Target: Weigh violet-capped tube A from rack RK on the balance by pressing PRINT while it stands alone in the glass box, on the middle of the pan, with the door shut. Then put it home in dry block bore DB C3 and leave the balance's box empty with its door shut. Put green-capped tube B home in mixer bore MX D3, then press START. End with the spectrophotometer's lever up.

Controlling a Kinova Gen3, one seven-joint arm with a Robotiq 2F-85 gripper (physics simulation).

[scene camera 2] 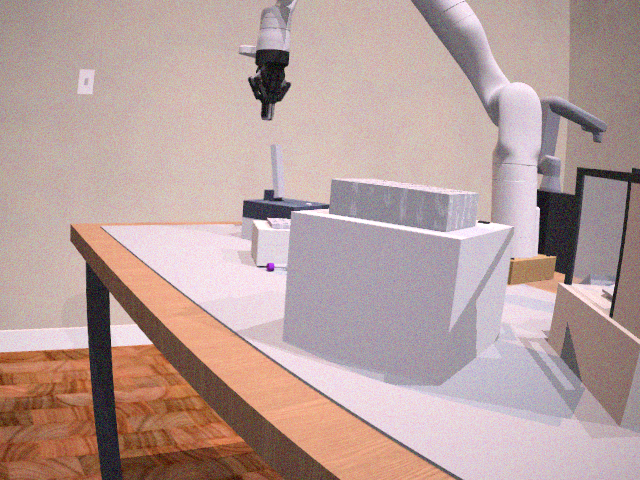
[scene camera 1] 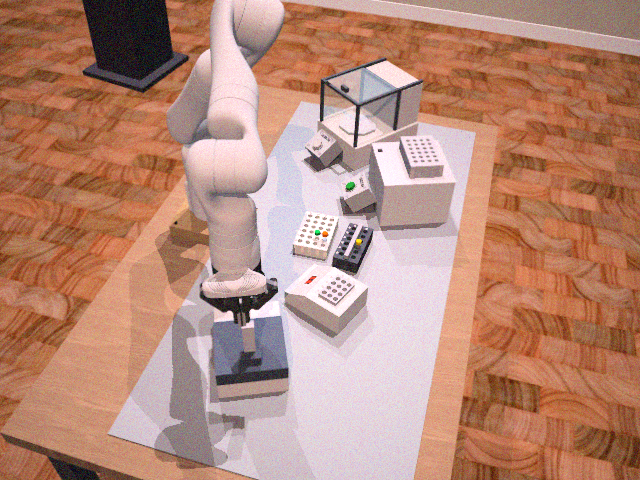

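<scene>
My gripper (scene camera 1: pixel 241 321) (scene camera 2: pixel 266 118) is shut and empty, above the upright lever (scene camera 1: pixel 249 335) (scene camera 2: pixel 277 171) of the blue-topped spectrophotometer (scene camera 1: pixel 273 346) (scene camera 2: pixel 258 208). A green-capped tube (scene camera 1: pixel 317 232) stands in the white rack (scene camera 1: pixel 311 251). A violet cap (scene camera 2: pixel 270 267) is low at the foot of the dry block (scene camera 1: pixel 330 320) (scene camera 2: pixel 262 248); its tube is mostly hidden, and no violet cap shows in scene camera 1. The balance (scene camera 1: pixel 341 149) has a pan (scene camera 1: pixel 356 125) with nothing visible on it; its door state is unclear. The mixer (scene camera 1: pixel 413 201) (scene camera 2: pixel 372 294) has no cap visible in its block (scene camera 1: pixel 421 152) (scene camera 2: pixel 392 204).
An orange-capped tube (scene camera 1: pixel 325 234) stands beside the green one. A dark rack (scene camera 1: pixel 345 265) with a yellow cap (scene camera 1: pixel 358 241) is right of the white rack. A green-button box (scene camera 1: pixel 359 198) and the box (scene camera 1: pixel 323 148) beside the balance stand farther back. A wooden block (scene camera 1: pixel 188 231) (scene camera 2: pixel 532 269) lies near the arm's base.
</scene>
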